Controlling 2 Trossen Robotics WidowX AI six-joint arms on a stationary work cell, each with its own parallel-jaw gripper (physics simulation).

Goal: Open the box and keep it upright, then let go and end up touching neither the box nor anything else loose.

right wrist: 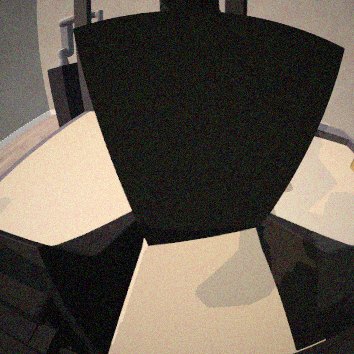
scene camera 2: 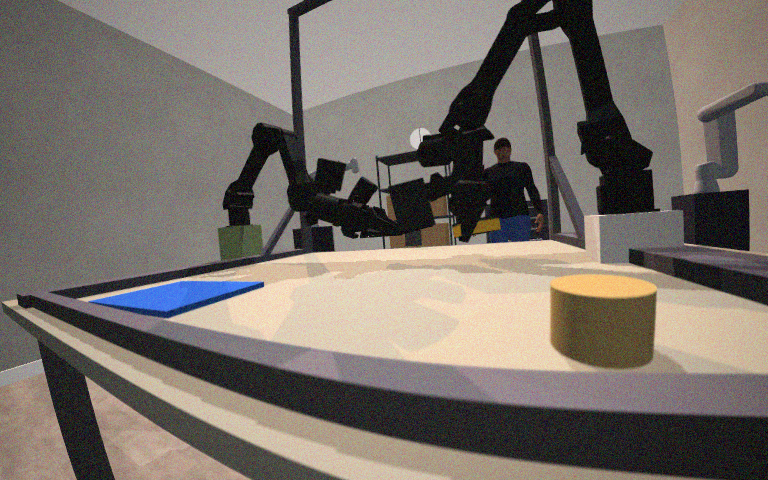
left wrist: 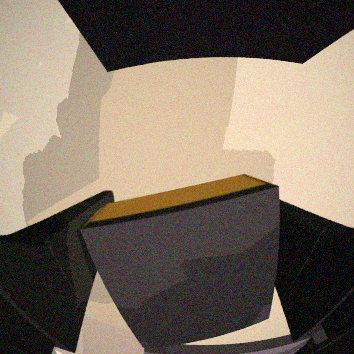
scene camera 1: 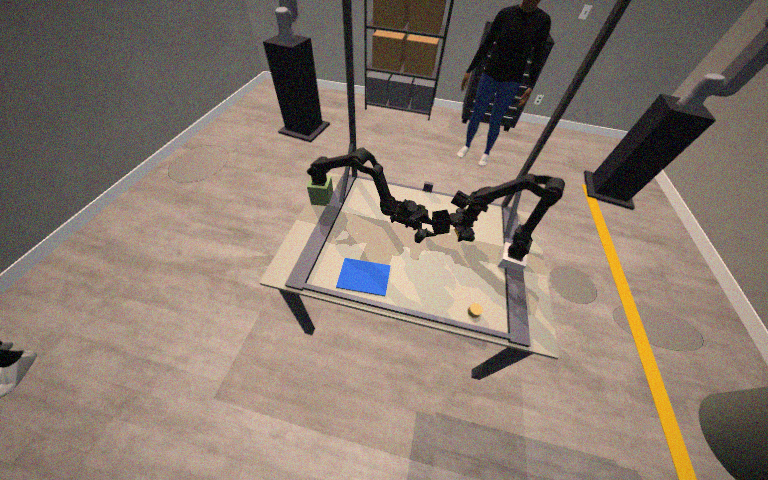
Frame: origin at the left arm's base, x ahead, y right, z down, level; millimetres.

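Where they show: left gripper, fingertip midpoint: [scene camera 2: 463,241] [left wrist: 181,198] [scene camera 1: 457,235]; right gripper, fingertip midpoint: [right wrist: 203,217] [scene camera 2: 405,232] [scene camera 1: 435,229]; left arm's base at its link origin: [scene camera 2: 626,213] [scene camera 1: 515,253]; right arm's base at its link origin: [scene camera 1: 319,181].
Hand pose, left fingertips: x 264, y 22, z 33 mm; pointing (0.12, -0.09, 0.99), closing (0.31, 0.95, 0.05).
Things, the pixels of their centre, and the offset from my left fingertips.
- black box at the middle of its body: [right wrist: 198,121] [scene camera 2: 411,207] [scene camera 1: 440,222] dz -76, dx +95, dy -24 mm
- dark lid at the middle of its body: [left wrist: 193,273] [scene camera 2: 475,227] [scene camera 1: 464,231] dz -27, dx -22, dy +13 mm
- blue mat at the middle of its body: [scene camera 2: 177,294] [scene camera 1: 364,276] dz +30, dx +324, dy -368 mm
- yellow cylinder at the middle of its body: [scene camera 2: 598,315] [scene camera 1: 474,310] dz +17, dx -152, dy -337 mm
The black box [scene camera 1: 440,221] [scene camera 2: 411,203] [right wrist: 210,125] is held in the air above the table, slightly tilted in scene camera 2. My right gripper [scene camera 1: 427,229] [scene camera 2: 396,229] [right wrist: 203,217] is shut on it from the left of the picture. My left gripper [scene camera 1: 464,230] [scene camera 2: 467,233] [left wrist: 181,198] is shut on a dark lid [left wrist: 195,280] with a yellow face, which shows as a yellow strip in scene camera 2. The lid is apart from the box, close to its right. A black wall, apparently the box's, fills the top of the left wrist view. The box's inside is hidden.
A blue mat [scene camera 1: 363,276] [scene camera 2: 181,297] lies at the front left of the table. A yellow cylinder [scene camera 1: 475,310] [scene camera 2: 603,328] stands near the front right. A dark raised frame runs around the table top. Uprights rise behind the arms, and a person stands beyond the table.
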